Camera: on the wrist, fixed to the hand. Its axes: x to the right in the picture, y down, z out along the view.
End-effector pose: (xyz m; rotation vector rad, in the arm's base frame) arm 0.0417 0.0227 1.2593 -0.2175 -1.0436 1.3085
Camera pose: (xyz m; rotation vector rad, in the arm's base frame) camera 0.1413 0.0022 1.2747 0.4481 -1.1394 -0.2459
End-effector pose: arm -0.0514 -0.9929 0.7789 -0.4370 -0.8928 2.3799
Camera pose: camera 0.0228 -0.9243 0.7981 0.3423 -1.0872 0.8571
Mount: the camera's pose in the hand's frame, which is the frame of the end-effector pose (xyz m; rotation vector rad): -0.0197 -0.0844 -0.0554 -0.3224 -0.2007 -1.5485
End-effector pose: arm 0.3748 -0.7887 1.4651 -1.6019 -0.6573 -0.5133
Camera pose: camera 0.3057 -0.8401 1.5214 -1.1420 -2.0301 -1.6217
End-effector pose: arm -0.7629 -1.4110 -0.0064 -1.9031 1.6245 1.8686
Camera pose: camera -0.6635 -1.3951 -0.0277 -1.8752 -0.3761 1.3826
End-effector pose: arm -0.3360 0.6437 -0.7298 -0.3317 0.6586 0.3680
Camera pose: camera -0.3433 0.5420 -0.7430 -0.9792 0.0070 -0.9779
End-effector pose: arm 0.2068 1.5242 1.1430 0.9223 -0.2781 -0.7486
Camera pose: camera 0.1823 1.5401 1.0444 0.6210 0.4769 -2.2299
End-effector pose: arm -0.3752 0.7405 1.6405 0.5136 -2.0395 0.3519
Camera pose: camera -0.2834 0.6960 1.6538 1.7056 -1.2763 -0.9518
